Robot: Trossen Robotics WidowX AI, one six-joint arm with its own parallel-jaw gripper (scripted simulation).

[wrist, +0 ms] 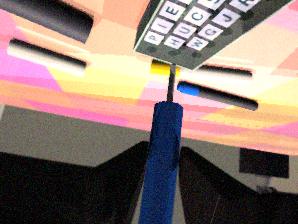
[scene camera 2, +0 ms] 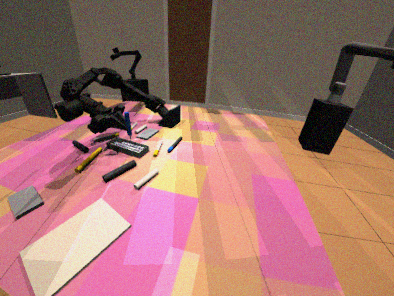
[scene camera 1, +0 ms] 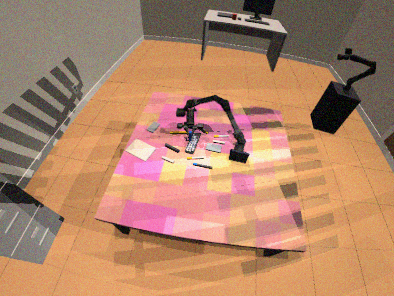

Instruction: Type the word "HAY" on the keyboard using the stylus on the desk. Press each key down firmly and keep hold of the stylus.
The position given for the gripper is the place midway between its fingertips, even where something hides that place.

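The gripper (scene camera 2: 128,128), in sight. In the wrist view, the gripper (wrist: 163,151), a blue-tipped pen (wrist: 187,88), a white marker (wrist: 30,53).
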